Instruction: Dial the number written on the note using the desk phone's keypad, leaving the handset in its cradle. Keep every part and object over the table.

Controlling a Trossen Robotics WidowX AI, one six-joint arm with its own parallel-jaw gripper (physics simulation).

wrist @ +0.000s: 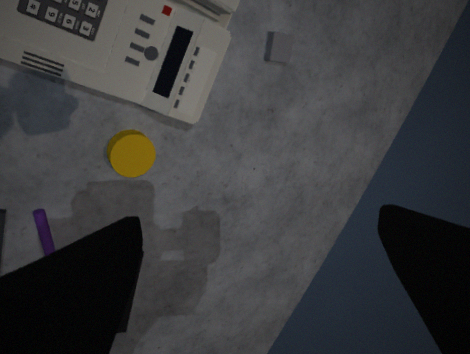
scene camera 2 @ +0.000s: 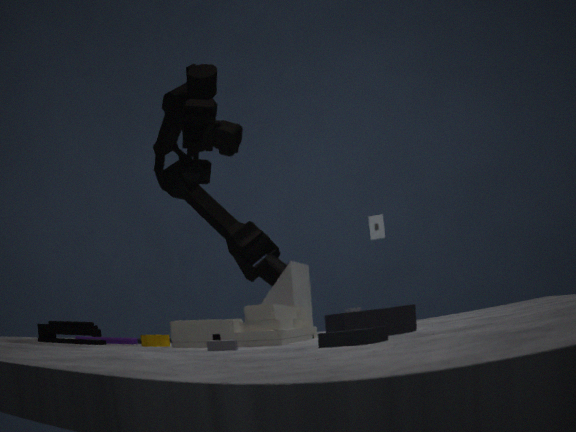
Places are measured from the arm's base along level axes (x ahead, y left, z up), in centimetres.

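Pixels of known places: gripper, fingertip midpoint: (wrist: 260,224) (scene camera 2: 191,174); arm's base, link origin: (scene camera 2: 286,281).
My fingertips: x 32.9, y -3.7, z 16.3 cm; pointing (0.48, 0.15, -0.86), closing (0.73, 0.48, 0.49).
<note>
Ahead of a thing's pixels: the offset from my fingertips to its top centre. "spot": to the spot under its first point.
The cream desk phone @(dz -24.8, dx -1.5, dy +7.9 cm) (scene camera 2: 205,333) (wrist: 107,82) lies on the table, at the top left in the wrist view. Its dark keypad @(spot: dz -26.4, dx -4.2, dy +4.6 cm) (wrist: 80,19) is cut off by the top edge; the 2, 3, 5, 6 and 9 keys show. A dark display @(spot: dz -25.7, dx +5.0, dy +5.0 cm) (wrist: 173,62) and a red square @(spot: dz -26.7, dx +2.6, dy +9.2 cm) (wrist: 166,10) are on its body. A small part of the ridged section by the handset shows at the top; the handset itself cannot be made out. The note does not show in the wrist view. My gripper (wrist: 260,224) is open and empty, high above the table, with the phone beyond its left finger.
A yellow disc @(dz -27.1, dx +5.7, dy -5.9 cm) (scene camera 2: 155,340) (wrist: 132,154) lies beside the phone, near a purple rod @(dz -27.8, dx +1.9, dy -20.8 cm) (scene camera 2: 120,341) (wrist: 44,232). A grey block @(dz -27.7, dx +17.9, dy +13.1 cm) (scene camera 2: 222,345) (wrist: 280,47) lies past the display end. Dark blocks @(dz -24.9, dx +10.0, dy +29.9 cm) (scene camera 2: 370,321) stand right, a black object @(dz -25.0, dx +10.7, dy -22.4 cm) (scene camera 2: 70,328) left. The table edge crosses the wrist view's right.
</note>
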